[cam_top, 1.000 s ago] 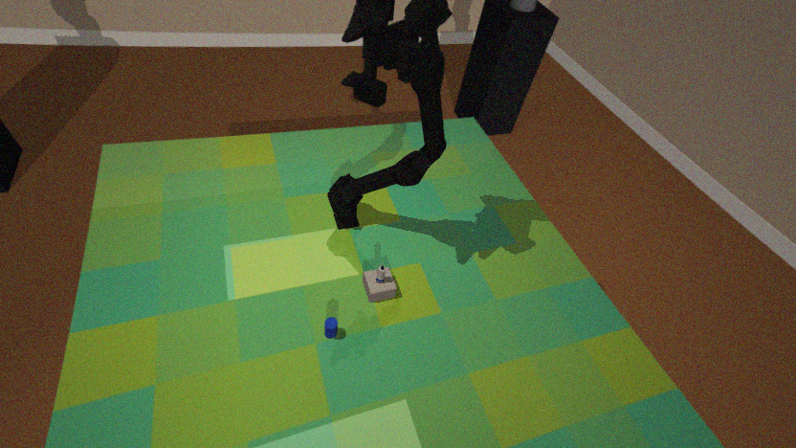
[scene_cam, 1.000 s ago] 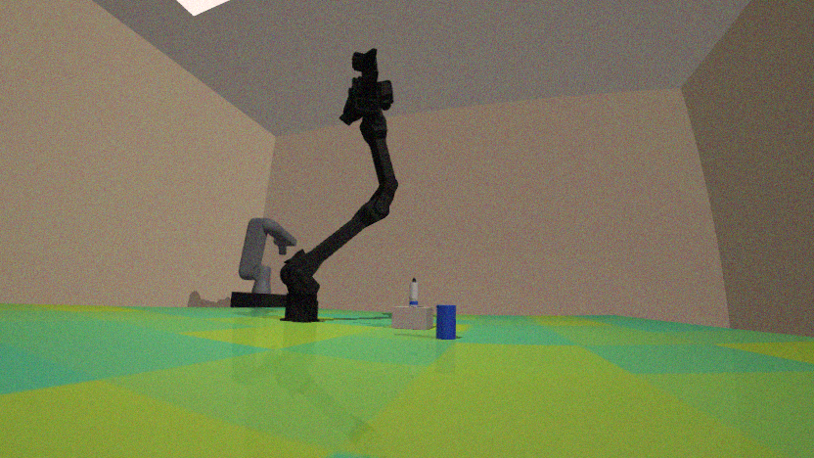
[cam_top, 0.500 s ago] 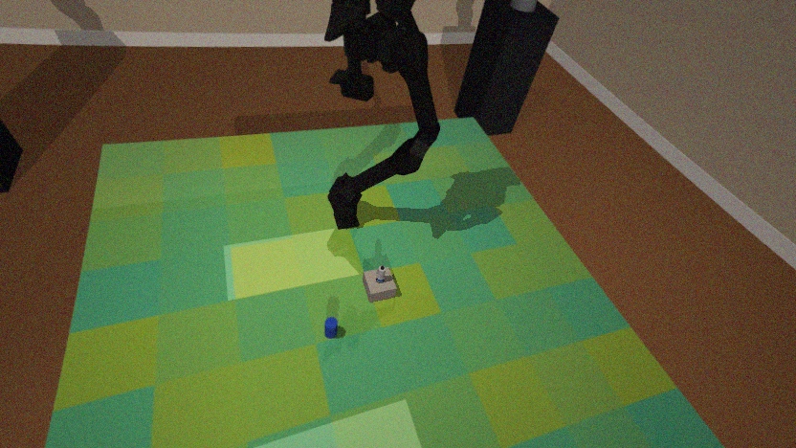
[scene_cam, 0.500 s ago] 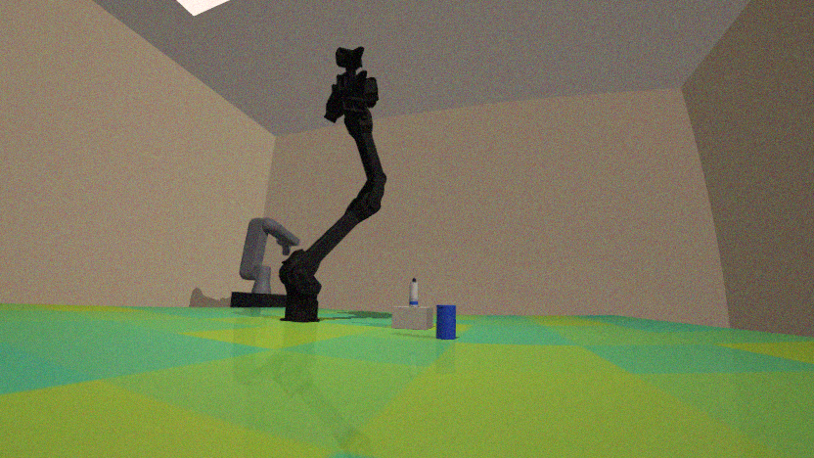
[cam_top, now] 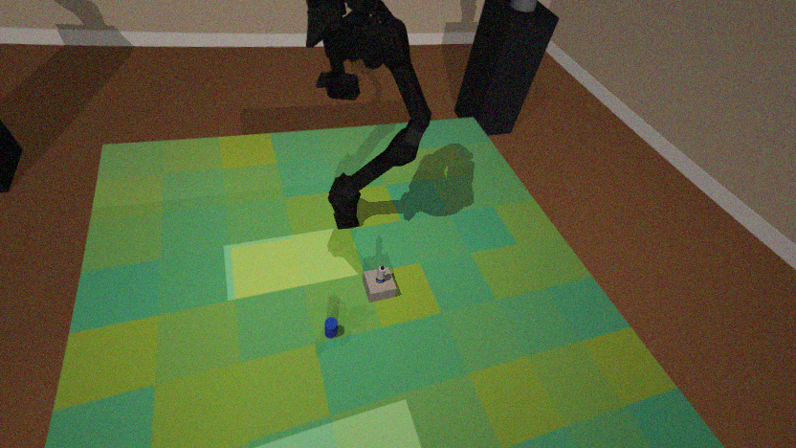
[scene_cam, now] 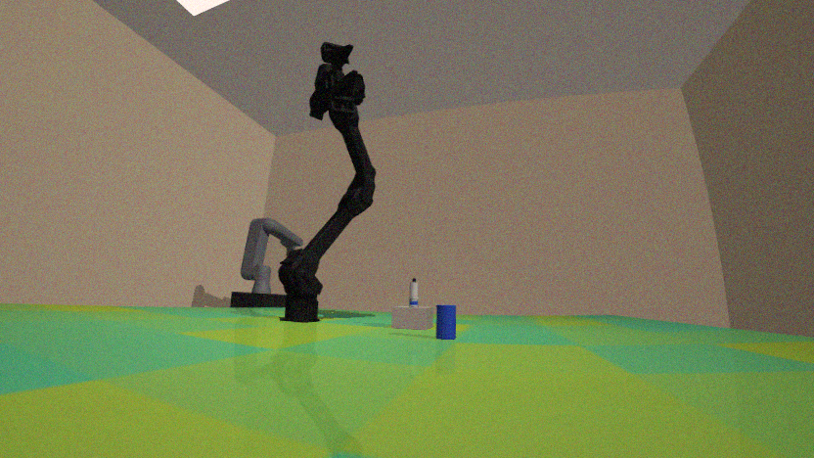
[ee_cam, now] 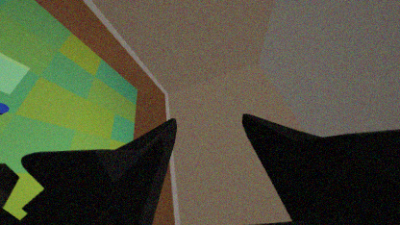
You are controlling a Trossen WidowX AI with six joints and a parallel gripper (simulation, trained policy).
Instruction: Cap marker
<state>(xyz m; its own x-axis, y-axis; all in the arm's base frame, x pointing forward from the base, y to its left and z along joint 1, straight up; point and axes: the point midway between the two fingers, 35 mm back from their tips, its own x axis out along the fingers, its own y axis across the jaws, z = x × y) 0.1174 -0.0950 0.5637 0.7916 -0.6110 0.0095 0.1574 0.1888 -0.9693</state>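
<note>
The blue cap lies 20 cm ahead of my gripper tip, 1 cm to the right of it and 54 cm below it. From my gripper tip the other things lie so: grey holder block: 11 cm ahead, 14 cm to the left, 54 cm below.
</note>
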